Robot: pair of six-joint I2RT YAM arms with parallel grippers.
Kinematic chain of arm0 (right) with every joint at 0, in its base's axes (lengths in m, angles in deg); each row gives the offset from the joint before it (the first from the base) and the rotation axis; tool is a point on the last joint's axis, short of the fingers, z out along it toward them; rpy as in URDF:
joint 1: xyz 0 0 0.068 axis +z
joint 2: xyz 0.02 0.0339 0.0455 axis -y
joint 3: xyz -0.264 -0.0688 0 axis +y
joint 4: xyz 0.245 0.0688 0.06 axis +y
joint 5: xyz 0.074 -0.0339 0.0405 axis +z
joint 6: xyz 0.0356 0 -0.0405 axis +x
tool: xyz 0 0 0 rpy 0 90 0
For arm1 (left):
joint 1: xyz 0 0 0.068 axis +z
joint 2: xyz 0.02 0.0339 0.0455 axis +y
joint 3: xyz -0.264 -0.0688 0 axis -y
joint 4: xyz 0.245 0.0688 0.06 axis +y
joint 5: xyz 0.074 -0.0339 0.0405 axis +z
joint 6: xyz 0.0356 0 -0.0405 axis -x
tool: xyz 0 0 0 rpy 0 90 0
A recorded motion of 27 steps. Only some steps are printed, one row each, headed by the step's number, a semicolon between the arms.
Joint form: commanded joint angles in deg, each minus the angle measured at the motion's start. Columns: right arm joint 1, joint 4, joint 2, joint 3, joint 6, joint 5; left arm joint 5, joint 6, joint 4, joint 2, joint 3, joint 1.
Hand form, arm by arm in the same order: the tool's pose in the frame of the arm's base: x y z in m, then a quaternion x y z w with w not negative. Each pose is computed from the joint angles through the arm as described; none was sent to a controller.
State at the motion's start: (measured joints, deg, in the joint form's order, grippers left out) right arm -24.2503 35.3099 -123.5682 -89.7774 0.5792 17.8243; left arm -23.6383 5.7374 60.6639 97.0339 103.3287 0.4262
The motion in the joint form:
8: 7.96 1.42 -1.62 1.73 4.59 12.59; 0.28 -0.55 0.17 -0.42 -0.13 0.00
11: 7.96 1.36 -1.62 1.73 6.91 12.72; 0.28 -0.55 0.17 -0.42 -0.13 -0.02
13: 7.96 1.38 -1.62 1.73 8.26 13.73; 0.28 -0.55 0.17 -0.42 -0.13 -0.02
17: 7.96 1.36 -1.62 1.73 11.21 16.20; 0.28 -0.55 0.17 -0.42 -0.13 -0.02
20: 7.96 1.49 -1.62 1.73 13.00 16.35; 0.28 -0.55 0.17 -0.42 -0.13 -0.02
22: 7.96 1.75 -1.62 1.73 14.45 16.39; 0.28 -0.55 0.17 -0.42 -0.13 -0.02
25: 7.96 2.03 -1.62 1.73 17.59 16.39; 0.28 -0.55 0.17 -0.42 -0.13 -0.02
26: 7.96 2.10 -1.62 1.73 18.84 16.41; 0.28 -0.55 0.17 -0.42 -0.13 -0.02
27: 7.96 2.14 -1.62 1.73 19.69 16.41; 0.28 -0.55 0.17 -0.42 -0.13 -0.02
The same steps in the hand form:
8: 0.4204 -0.1041 0.1286 0.14172 0.94559 0.24538 0.15991; 0.3493 -0.0115 0.3769 0.01642 0.93395 -0.20498 0.29233
11: 0.4205 -0.1040 0.1287 0.16048 0.94223 0.24959 0.15545; 0.3493 -0.0116 0.3769 0.01658 0.93394 -0.20503 0.29230
13: 0.4206 -0.1035 0.1290 0.16994 0.93826 0.25983 0.15254; 0.3493 -0.0116 0.3769 0.01658 0.93394 -0.20503 0.29230
17: 0.4207 -0.1022 0.1298 0.18970 0.92843 0.28415 0.14592; 0.3493 -0.0116 0.3769 0.01658 0.93394 -0.20503 0.29230
20: 0.4205 -0.1021 0.1297 0.20427 0.92509 0.28771 0.14037; 0.3493 -0.0116 0.3769 0.01658 0.93394 -0.20503 0.29230
22: 0.4201 -0.1019 0.1296 0.21661 0.92246 0.28990 0.13456; 0.3493 -0.0116 0.3769 0.01658 0.93394 -0.20503 0.29230
25: 0.4196 -0.1018 0.1295 0.24257 0.91627 0.29354 0.12425; 0.3493 -0.0116 0.3769 0.01658 0.93394 -0.20503 0.29230
26: 0.4195 -0.1017 0.1295 0.25271 0.91355 0.29505 0.12045; 0.3493 -0.0116 0.3769 0.01658 0.93394 -0.20503 0.29230
27: 0.4195 -0.1017 0.1294 0.25959 0.91166 0.29594 0.11793; 0.3493 -0.0116 0.3769 0.01658 0.93394 -0.20503 0.29230

